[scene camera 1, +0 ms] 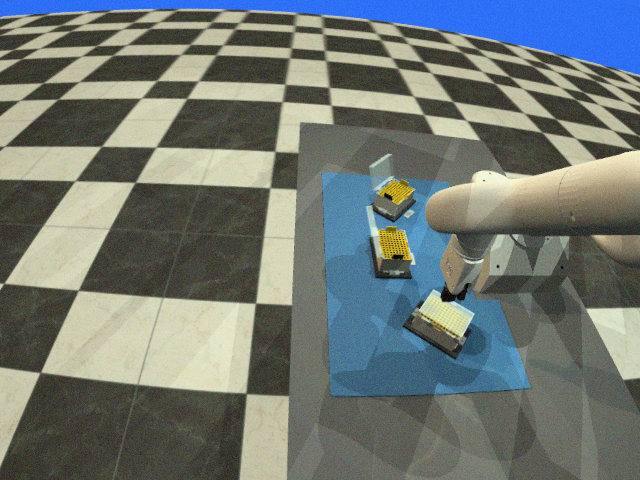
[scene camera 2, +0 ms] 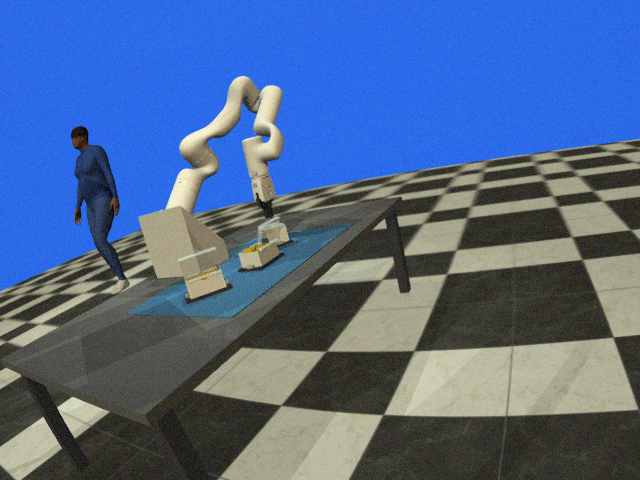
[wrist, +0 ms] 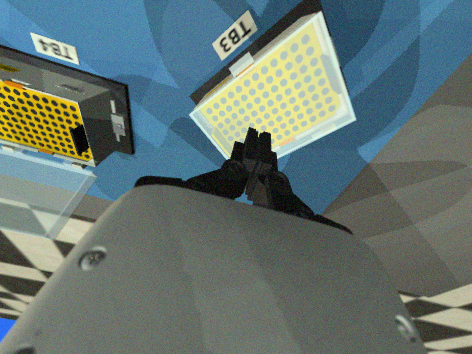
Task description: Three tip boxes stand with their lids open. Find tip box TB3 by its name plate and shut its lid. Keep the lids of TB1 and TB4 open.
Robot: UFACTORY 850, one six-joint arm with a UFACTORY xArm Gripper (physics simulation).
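Note:
Tip box TB3 (scene camera 1: 444, 322) (scene camera 2: 279, 235) (wrist: 280, 90) has a yellow rack. Its name plate (wrist: 235, 35) is readable in the wrist view. Its clear lid (scene camera 1: 452, 311) (wrist: 334, 75) lies over the rack; whether it is fully seated is unclear. My gripper (scene camera 1: 454, 296) (scene camera 2: 268, 215) (wrist: 253, 146) is shut and empty, its tips over the lid's edge in the wrist view; contact is unclear. TB4 (scene camera 1: 393, 265) (scene camera 2: 258, 258) (wrist: 37, 117) has its lid (scene camera 1: 372, 224) (wrist: 42, 195) open. The third box (scene camera 1: 393, 198) (scene camera 2: 206, 283), whose plate is unreadable, has its lid (scene camera 1: 381, 171) (scene camera 2: 197, 261) open.
The boxes stand on a blue mat (scene camera 1: 356, 361) (scene camera 2: 175, 304) on a grey table (scene camera 1: 312, 258) (scene camera 2: 82, 351). The arm's pale base (scene camera 1: 522, 268) (scene camera 2: 175, 242) stands beside the mat. A person in blue (scene camera 2: 94, 175) stands behind the table in scene camera 2.

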